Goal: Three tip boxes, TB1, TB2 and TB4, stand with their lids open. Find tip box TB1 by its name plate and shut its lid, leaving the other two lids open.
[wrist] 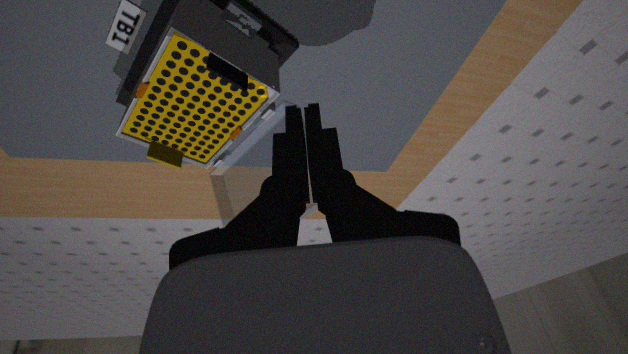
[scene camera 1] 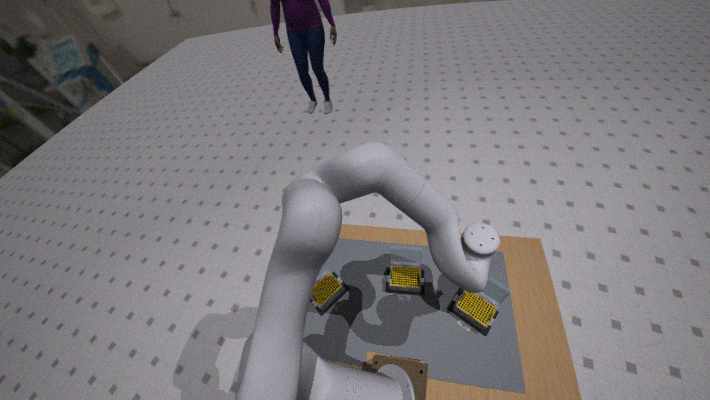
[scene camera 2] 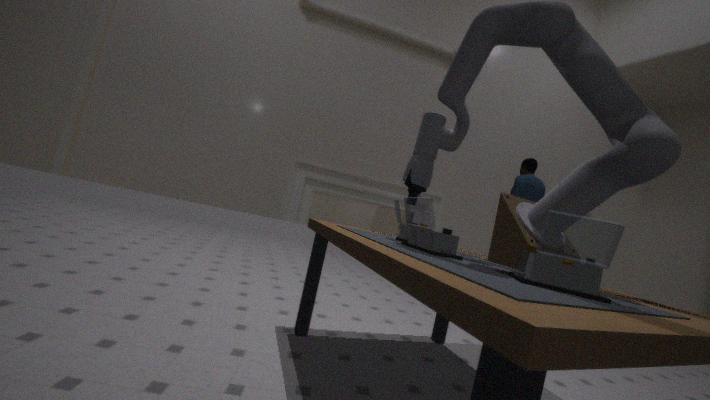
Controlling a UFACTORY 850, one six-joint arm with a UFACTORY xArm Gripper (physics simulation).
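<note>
Tip box TB1 [wrist: 197, 100] [scene camera 1: 476, 308] holds a yellow rack. Its name plate [wrist: 126, 26] reads TB1 in the wrist view. Its clear lid [wrist: 240, 192] [scene camera 1: 496, 290] stands open on the hinge side. My gripper [wrist: 304, 125] [scene camera 2: 412, 199] is shut and empty, its tips beside the hinge side of TB1 and its fingers overlapping the lid in the wrist view; I cannot tell whether they touch. The arm hides it in scene camera 1. The middle box [scene camera 1: 405, 279] has its lid [scene camera 1: 406, 256] open. The left box [scene camera 1: 328, 290] [scene camera 2: 565, 272] has its lid [scene camera 2: 595, 241] open.
The boxes stand on a grey mat [scene camera 1: 470, 362] on the wooden table [scene camera 1: 542, 310]. The arm [scene camera 1: 410, 192] [scene camera 2: 590, 75] reaches over the mat from its base mount [scene camera 1: 421, 382]. A person [scene camera 1: 307, 45] stands on the floor beyond the table; another person [scene camera 2: 528, 186] shows behind the mount in scene camera 2.
</note>
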